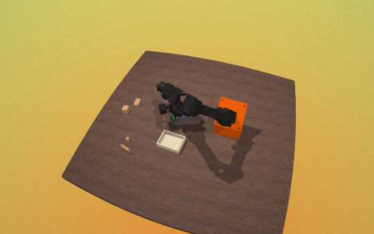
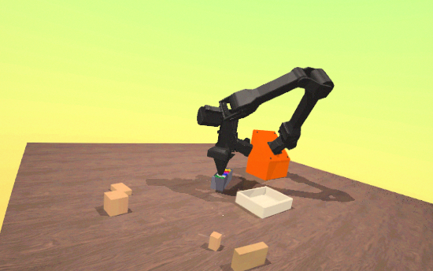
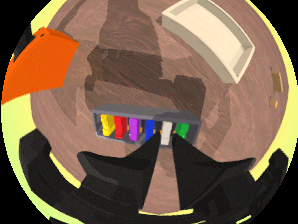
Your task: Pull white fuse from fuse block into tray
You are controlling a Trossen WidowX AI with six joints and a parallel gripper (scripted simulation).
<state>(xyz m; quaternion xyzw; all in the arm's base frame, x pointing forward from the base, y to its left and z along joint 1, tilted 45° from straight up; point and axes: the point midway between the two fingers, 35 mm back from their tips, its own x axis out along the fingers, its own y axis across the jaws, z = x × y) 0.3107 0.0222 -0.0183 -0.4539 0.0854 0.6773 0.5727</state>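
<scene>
Now: the white fuse 1 cm below my gripper tip. Also, from my gripper tip: white tray 2 cm behind, 17 cm to the left, 4 cm below.
</scene>
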